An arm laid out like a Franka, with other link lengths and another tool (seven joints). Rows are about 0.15 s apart.
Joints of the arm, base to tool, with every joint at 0 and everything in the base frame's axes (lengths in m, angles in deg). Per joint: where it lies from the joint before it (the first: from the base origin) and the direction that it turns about. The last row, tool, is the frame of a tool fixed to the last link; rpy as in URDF.
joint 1: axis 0 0 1 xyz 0.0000 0.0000 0.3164
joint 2: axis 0 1 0 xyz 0.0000 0.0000 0.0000
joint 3: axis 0 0 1 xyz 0.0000 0.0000 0.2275
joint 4: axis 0 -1 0 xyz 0.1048 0.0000 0.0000
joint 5: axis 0 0 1 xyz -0.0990 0.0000 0.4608
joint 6: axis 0 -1 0 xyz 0.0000 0.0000 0.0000
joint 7: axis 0 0 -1 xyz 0.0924 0.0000 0.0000
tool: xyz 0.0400 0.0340 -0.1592 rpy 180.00 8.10 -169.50
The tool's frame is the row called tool.
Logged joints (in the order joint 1, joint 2, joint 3, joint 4, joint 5, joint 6, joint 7), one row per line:
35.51, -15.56, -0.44, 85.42, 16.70, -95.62, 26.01
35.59, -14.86, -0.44, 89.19, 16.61, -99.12, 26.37
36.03, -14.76, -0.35, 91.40, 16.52, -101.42, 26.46
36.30, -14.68, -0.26, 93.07, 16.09, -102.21, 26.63
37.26, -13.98, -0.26, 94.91, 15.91, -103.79, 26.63
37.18, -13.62, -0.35, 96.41, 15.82, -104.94, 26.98
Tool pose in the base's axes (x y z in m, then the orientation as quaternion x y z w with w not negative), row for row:
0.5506, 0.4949, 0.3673, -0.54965, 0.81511, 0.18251, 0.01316
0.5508, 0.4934, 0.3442, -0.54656, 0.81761, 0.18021, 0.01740
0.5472, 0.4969, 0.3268, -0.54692, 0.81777, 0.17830, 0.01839
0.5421, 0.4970, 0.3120, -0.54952, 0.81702, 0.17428, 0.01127
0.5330, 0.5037, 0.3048, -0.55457, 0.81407, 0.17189, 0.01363
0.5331, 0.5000, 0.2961, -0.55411, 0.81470, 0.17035, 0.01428
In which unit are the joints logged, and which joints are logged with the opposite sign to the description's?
The joints are logged in degrees. Opposite sign: joint 2, joint 4, joint 6, joint 7.
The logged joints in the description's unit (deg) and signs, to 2 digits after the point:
35.51, 15.56, -0.44, -85.42, 16.70, 95.62, -26.01
35.59, 14.86, -0.44, -89.19, 16.61, 99.12, -26.37
36.03, 14.76, -0.35, -91.40, 16.52, 101.42, -26.46
36.30, 14.68, -0.26, -93.07, 16.09, 102.21, -26.63
37.26, 13.98, -0.26, -94.91, 15.91, 103.79, -26.63
37.18, 13.62, -0.35, -96.41, 15.82, 104.94, -26.98

